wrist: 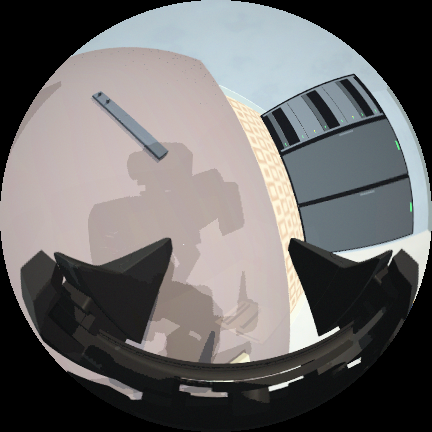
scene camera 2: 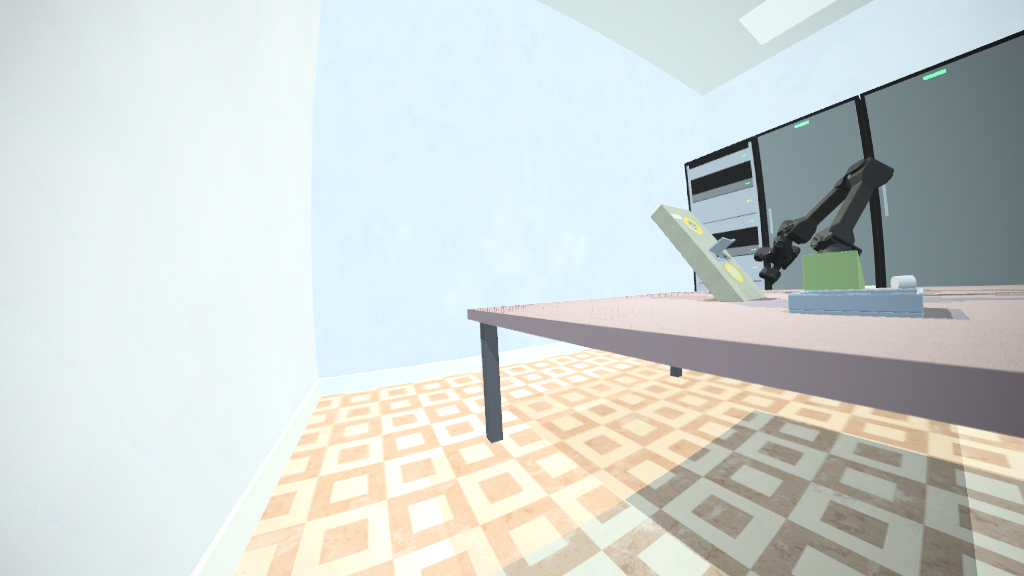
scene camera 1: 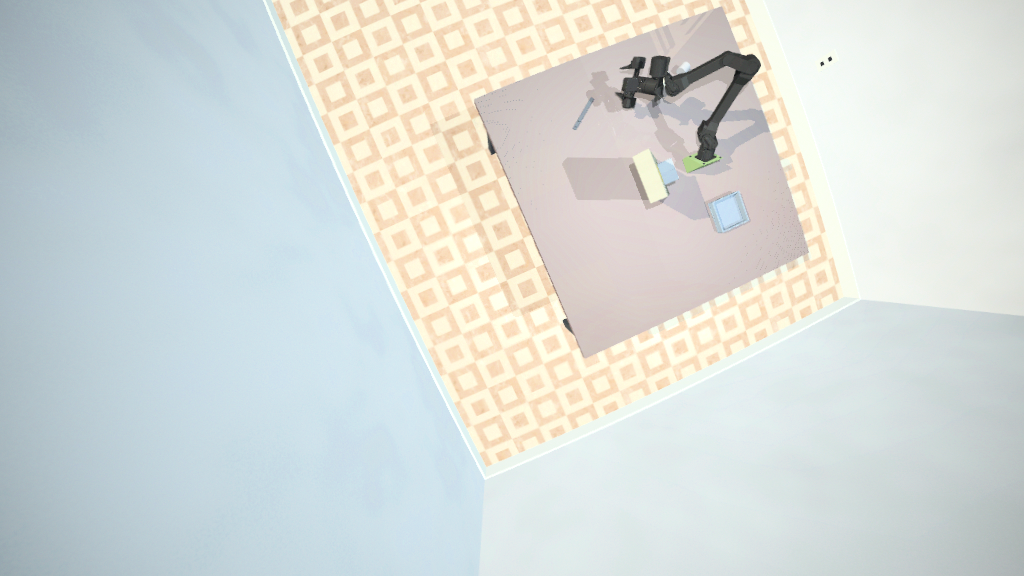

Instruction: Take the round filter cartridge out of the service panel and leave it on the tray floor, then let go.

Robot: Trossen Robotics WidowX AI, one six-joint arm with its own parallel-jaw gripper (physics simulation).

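Note:
A cream service panel (scene camera 1: 650,175) (scene camera 2: 705,254) stands tilted on the table, with a blue flap (scene camera 1: 668,171) (scene camera 2: 721,247) jutting from its face. In scene camera 2 its face shows an upper yellow ring (scene camera 2: 693,226) and a lower yellow ring (scene camera 2: 734,272); I cannot tell which place holds the round filter cartridge. A light blue tray (scene camera 1: 728,212) (scene camera 2: 855,302) stands on the table, apart from the panel. My gripper (scene camera 1: 620,80) (scene camera 2: 763,265) (wrist: 232,244) is open and empty, above the table and well apart from panel and tray. The panel does not clearly show in the wrist view.
A grey bar (scene camera 1: 583,114) (wrist: 131,126) lies on the table (scene camera 1: 615,286) near the gripper. A white cylinder (scene camera 1: 683,68) (scene camera 2: 903,281) lies behind the forearm. A green block (scene camera 1: 694,164) (scene camera 2: 830,270) stands at the arm's base, between panel and tray. Dark cabinets (scene camera 2: 812,193) (wrist: 345,165) stand beyond the table.

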